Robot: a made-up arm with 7 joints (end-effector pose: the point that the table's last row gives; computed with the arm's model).
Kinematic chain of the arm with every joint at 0, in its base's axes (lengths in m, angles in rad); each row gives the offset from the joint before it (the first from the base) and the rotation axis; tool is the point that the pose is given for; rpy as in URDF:
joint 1: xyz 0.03 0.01 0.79 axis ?
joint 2: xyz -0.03 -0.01 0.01 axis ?
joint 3: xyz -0.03 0 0.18 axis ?
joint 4: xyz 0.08 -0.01 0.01 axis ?
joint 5: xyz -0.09 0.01 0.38 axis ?
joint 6: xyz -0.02 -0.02 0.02 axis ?
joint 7: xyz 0.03 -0.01 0 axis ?
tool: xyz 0 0 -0.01 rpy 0 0 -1.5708
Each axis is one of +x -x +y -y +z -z.
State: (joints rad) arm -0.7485 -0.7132 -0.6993 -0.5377 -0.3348 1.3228 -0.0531
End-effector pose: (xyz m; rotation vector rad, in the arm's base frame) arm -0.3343 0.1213 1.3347 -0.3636 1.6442 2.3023
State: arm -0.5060 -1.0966 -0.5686 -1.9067 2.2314 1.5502 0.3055
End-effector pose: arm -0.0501 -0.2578 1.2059 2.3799 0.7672 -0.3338
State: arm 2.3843 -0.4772 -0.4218 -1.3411 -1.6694 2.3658 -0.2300
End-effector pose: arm 0.0340 0.2383 1.3464 1.2374 -1.5239 0.4481
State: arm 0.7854 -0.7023 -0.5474 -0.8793 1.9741 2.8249 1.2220
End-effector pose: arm 0.0950 -0.2507 1.3521 -1.5927 -2.5733 0.0966
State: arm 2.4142 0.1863 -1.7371 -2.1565 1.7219 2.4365 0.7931
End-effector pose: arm 0.4628 0.2467 0.8253 0.5095 1.4946 -2.4830
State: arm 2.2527 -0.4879 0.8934 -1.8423 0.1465 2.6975 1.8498
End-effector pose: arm -0.3624 -0.0989 1.1288 0.0655 1.1845 -0.1554
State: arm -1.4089 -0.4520 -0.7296 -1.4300 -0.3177 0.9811 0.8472
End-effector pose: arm -0.3031 -0.1443 1.2432 -0.0012 -0.1401 1.6303
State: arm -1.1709 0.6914 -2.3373 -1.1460 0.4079 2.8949 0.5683
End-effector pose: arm -0.2207 -0.0994 1.3853 1.3303 1.7865 0.7105
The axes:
joint 1: +z
joint 2: +y
joint 3: +z
joint 4: -y
joint 5: +z
joint 6: -y
joint 7: -z

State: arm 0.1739 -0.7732 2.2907 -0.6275 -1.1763 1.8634 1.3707
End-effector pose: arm -0.5811 0.0657 1.1075 1.8363 -0.0231 -0.0955
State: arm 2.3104 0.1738 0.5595 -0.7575 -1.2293 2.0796 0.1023
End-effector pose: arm -0.2663 0.1080 1.3464 1.5942 -0.2925 0.7837
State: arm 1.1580 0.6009 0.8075 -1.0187 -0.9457 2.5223 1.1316
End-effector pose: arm -0.0351 0.5274 1.1147 1.1218 0.2756 -0.5541
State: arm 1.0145 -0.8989 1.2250 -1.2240 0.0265 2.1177 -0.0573
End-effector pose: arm -0.4595 -0.0219 1.1948 1.3803 -0.4165 0.9881
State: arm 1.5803 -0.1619 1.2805 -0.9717 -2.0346 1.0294 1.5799
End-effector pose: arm -0.3076 -0.0449 1.3285 1.8906 -0.0975 -1.3587
